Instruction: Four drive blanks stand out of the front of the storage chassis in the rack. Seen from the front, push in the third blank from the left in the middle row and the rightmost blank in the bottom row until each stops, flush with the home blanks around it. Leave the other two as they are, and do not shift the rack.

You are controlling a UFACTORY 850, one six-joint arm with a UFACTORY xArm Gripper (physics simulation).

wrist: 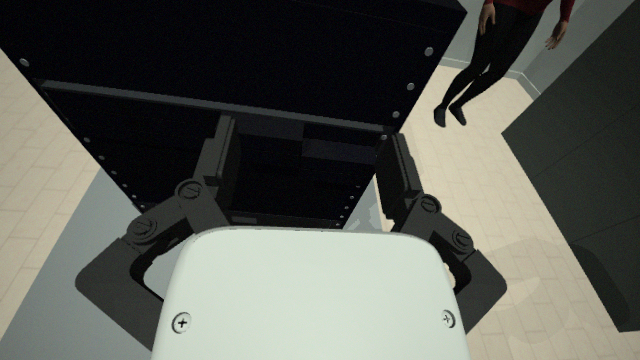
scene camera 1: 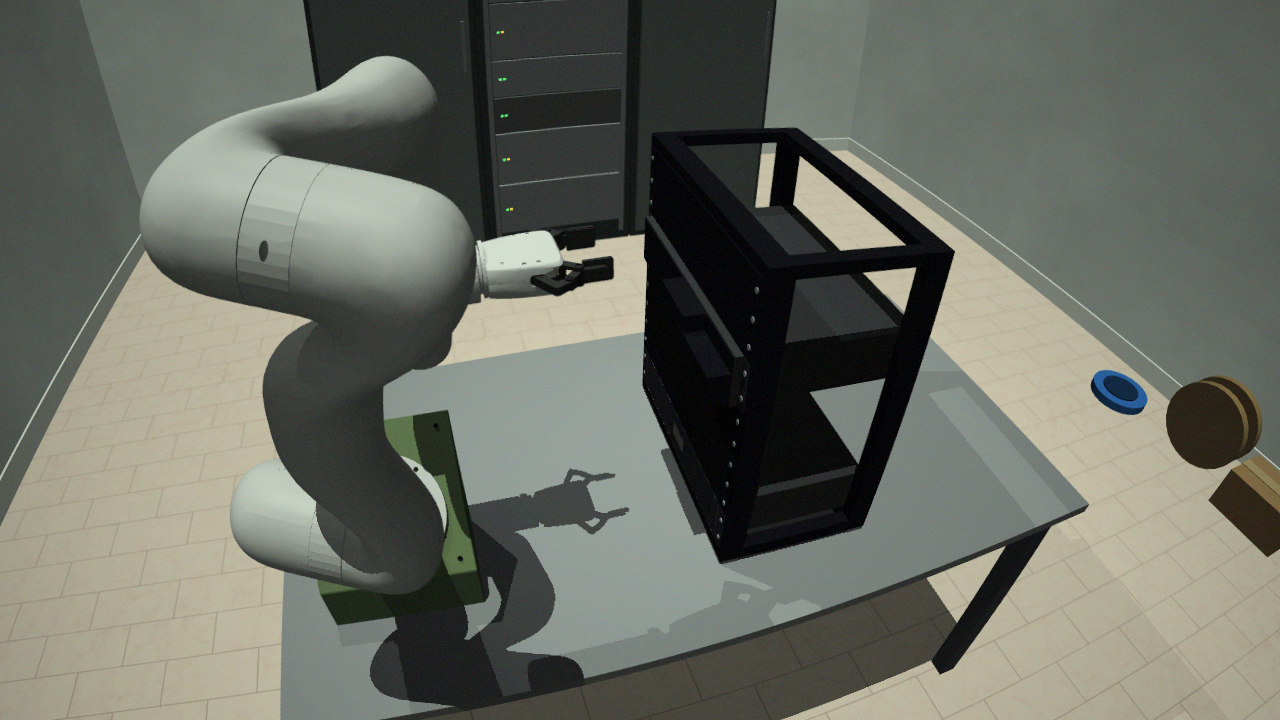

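The dark rack (scene camera 1: pixel 854 260) (wrist: pixel 225 40) stands upright on the table. Below a grey horizontal bar (scene camera 1: pixel 694 291) (wrist: pixel 165 96), the storage chassis front (wrist: pixel 135 125) is very dark. Two blanks catch light on their tops: a higher one (scene camera 1: pixel 684 300) (wrist: pixel 270 129), and a lower one (scene camera 1: pixel 707 351) (wrist: pixel 340 151) to its right. Their exact rows, and the other blanks standing out, cannot be told in the dark. My gripper (scene camera 1: pixel 597 252) (wrist: pixel 313 141) is open and empty, in front of the rack and apart from it. In the wrist view, its left finger hides part of the chassis front.
The grey table (scene camera 1: pixel 537 385) carries my green base (scene camera 1: pixel 460 537). Tall dark cabinets (scene camera 1: pixel 554 80) stand behind. A person (wrist: pixel 505 45) stands beyond the rack in the wrist view. A blue ring (scene camera 1: pixel 1100 395), a brown disc (scene camera 1: pixel 1203 423) and a brown box (scene camera 1: pixel 1248 510) are at the right.
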